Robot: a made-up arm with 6 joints.
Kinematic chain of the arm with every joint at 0, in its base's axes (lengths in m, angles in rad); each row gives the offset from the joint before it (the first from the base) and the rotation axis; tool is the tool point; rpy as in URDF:
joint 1: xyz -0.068 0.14 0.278 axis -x
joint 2: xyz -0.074 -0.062 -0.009 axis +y
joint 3: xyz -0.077 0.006 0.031 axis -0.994 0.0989 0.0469
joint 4: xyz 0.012 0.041 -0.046 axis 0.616 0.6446 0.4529
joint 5: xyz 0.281 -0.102 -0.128 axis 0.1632 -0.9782 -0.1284
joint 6: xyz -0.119 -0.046 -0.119 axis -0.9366 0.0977 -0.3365
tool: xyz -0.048 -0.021 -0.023 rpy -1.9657 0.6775 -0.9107
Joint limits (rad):
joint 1: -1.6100..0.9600
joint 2: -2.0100..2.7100
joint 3: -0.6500..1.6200
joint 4: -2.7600..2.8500
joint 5: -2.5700..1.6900
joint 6: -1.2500..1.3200
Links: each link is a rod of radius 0.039 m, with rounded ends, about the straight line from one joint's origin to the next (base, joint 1, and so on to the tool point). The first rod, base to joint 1, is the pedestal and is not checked.
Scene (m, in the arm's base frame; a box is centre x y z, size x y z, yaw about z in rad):
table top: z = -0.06
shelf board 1: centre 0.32 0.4 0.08 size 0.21 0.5 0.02 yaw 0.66
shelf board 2: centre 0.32 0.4 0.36 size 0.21 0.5 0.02 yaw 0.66
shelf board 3: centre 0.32 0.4 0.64 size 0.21 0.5 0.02 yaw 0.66
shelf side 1: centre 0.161 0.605 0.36 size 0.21 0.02 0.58 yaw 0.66
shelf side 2: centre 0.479 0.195 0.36 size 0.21 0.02 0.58 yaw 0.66
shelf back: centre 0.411 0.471 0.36 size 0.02 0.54 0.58 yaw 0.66
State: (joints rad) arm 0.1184 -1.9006 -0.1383 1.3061 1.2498 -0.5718
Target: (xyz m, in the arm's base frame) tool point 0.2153 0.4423 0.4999
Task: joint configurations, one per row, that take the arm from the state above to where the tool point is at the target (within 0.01 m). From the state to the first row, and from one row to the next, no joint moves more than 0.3 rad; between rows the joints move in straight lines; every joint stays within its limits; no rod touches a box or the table.
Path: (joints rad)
1: 0.0346 -1.8472 -0.2236 1.2896 0.9855 -0.5638
2: -0.0493 -1.7939 -0.3089 1.2731 0.7211 -0.5558
3: -0.1331 -1.7405 -0.3942 1.2566 0.4568 -0.5478
4: -0.2169 -1.6871 -0.4794 1.2401 0.1924 -0.5399
5: -0.3008 -1.6337 -0.5647 1.2236 -0.0719 -0.5319
6: -0.3846 -1.5804 -0.6500 1.2071 -0.3363 -0.5239
7: -0.2064 -1.6878 -0.6500 0.9209 -0.1310 -0.6035
8: -0.0283 -1.7952 -0.6500 0.6346 0.0743 -0.6831
9: 0.1499 -1.9026 -0.6500 0.3484 0.2796 -0.7627
10: 0.3281 -2.0100 -0.6500 0.0621 0.4849 -0.8423
11: 0.2218 -2.0100 -0.5223 0.2985 0.7119 -0.7771
12: 0.1156 -2.0100 -0.3947 0.5349 0.9389 -0.7118
13: 0.0094 -2.0100 -0.2670 0.7713 1.1659 -0.6466
14: -0.0968 -2.0100 -0.1393 1.0077 1.3929 -0.5814

